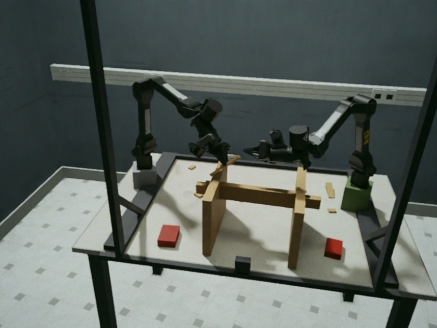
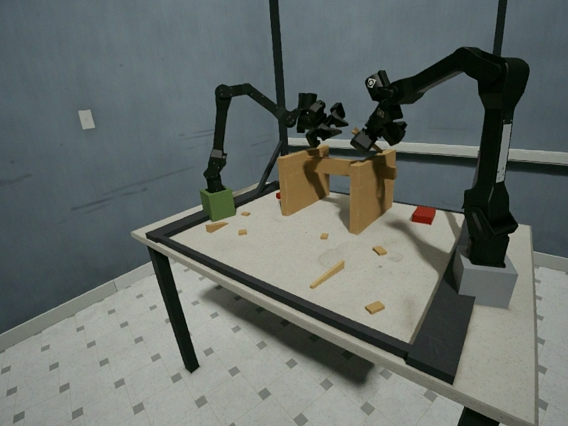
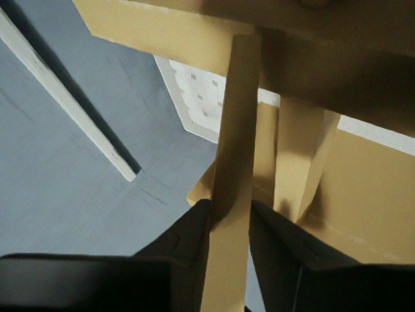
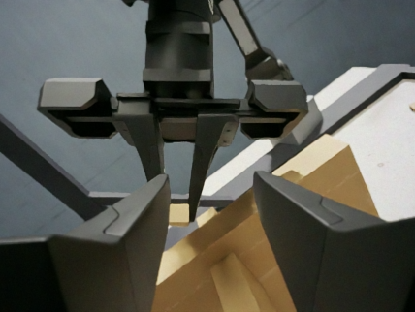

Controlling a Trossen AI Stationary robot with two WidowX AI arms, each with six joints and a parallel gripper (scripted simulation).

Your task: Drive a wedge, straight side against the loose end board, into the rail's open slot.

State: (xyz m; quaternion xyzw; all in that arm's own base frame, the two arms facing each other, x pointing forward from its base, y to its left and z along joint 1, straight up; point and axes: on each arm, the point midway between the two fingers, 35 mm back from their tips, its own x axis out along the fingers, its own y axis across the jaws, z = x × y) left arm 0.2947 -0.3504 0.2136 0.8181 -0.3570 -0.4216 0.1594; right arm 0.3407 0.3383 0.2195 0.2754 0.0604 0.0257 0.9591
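The wooden rail lies 4 cm behind my right hand, 2 cm to the right of it and 15 cm below it.
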